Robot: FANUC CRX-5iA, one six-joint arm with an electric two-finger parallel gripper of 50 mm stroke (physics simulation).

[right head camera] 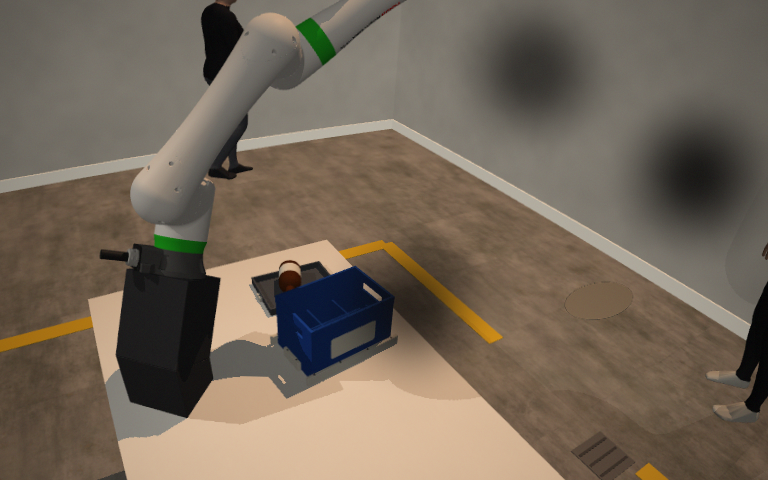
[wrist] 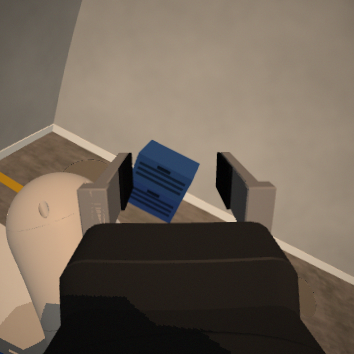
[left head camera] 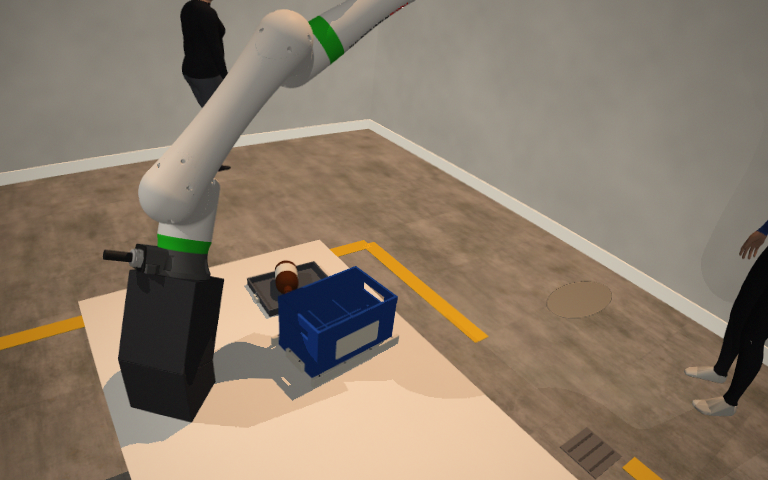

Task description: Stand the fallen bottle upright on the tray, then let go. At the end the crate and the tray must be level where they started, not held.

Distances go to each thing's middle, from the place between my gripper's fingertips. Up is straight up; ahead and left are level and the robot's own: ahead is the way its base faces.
Labels:
Right now the blue crate (left head camera: 327, 322) is 70 mm ahead of my hand, 180 mm to the right of it and 920 mm below it. Also, from my hand: dark grey tray (left head camera: 264, 285) 80 mm ahead, 120 mm to the left, 1000 mm below.

